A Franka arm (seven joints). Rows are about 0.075 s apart.
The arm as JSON. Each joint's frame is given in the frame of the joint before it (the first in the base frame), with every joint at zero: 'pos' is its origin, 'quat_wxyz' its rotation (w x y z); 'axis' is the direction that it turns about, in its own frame. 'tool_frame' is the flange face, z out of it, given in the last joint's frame.
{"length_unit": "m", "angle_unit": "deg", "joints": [
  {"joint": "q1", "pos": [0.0, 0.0, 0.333], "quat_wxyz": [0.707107, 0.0, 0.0, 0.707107], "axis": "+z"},
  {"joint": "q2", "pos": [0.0, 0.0, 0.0], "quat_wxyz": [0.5, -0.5, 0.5, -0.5], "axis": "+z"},
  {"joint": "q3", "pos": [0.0, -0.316, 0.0], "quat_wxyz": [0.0, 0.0, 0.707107, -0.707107], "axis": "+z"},
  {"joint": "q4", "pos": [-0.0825, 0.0, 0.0], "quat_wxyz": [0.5, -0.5, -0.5, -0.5], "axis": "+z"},
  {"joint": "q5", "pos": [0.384, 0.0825, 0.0], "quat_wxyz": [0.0, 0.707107, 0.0, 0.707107], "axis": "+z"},
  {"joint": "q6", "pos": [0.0, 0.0, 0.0], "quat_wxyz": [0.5, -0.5, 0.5, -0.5], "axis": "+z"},
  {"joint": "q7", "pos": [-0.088, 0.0, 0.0], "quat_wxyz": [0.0, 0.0, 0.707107, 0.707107], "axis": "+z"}
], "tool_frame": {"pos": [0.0, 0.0, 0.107], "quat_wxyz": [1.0, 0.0, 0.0, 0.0]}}
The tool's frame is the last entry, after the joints.
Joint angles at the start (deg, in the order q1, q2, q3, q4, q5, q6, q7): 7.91 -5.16 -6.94 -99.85 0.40 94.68 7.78
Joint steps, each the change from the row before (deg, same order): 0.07 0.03 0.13 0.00 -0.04 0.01 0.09; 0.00 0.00 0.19 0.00 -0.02 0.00 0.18; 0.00 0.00 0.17 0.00 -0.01 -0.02 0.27; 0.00 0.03 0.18 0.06 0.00 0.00 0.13; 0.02 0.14 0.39 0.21 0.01 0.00 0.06; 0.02 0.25 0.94 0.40 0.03 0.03 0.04; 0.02 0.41 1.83 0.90 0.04 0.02 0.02; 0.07 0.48 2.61 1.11 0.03 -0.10 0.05
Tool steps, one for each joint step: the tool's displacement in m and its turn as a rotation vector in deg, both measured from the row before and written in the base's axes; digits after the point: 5 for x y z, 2 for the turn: 0.00012 0.00185 -0.00025 -0.06 0.02 0.11; -0.00004 0.00180 0.00002 -0.04 0.00 0.01; -0.00008 0.00162 -0.00001 -0.03 0.02 -0.10; 0.00015 0.00175 0.00024 -0.02 -0.03 0.05; 0.00071 0.00405 0.00049 -0.04 -0.07 0.35; 0.00116 0.00947 0.00114 -0.06 -0.19 0.91; 0.00149 0.01822 0.00381 -0.10 -0.53 1.82; 0.00012 0.02627 0.00466 -0.11 -0.55 2.62
